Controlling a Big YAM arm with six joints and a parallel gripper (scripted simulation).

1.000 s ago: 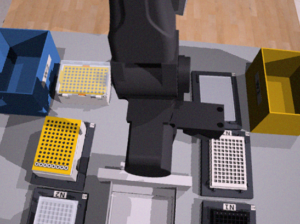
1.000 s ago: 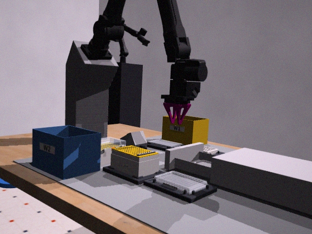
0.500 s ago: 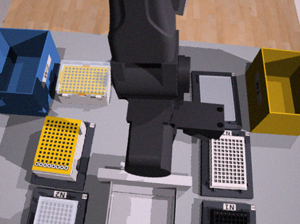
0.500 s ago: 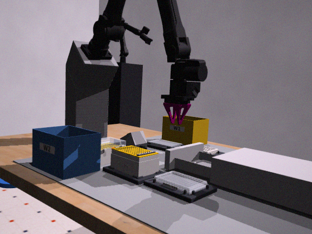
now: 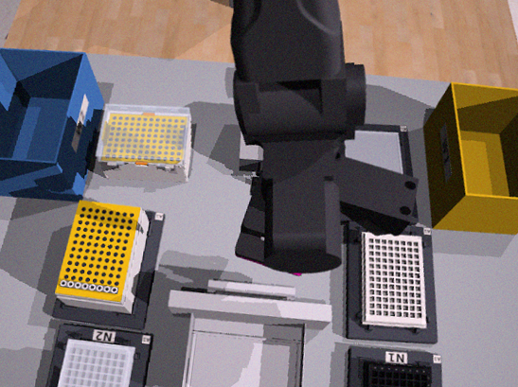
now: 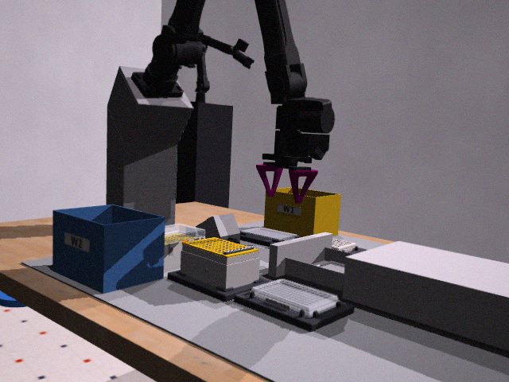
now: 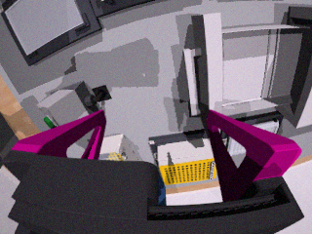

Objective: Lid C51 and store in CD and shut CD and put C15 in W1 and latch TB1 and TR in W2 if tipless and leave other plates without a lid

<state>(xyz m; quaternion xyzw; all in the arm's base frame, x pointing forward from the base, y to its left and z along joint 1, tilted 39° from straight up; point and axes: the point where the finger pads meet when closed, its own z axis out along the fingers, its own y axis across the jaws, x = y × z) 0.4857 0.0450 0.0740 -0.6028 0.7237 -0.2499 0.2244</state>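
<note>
Now: the plate lid 15 cm behind my hand, 14 cm to the left of it and 13 cm below it. Round my hand: white plate: 1 cm ahead, 16 cm to the left, 13 cm below; green DONE key: 20 cm behind, 3 cm to the right, 8 cm below; nest N3: 1 cm ahead, 16 cm to the left, 14 cm below.
</note>
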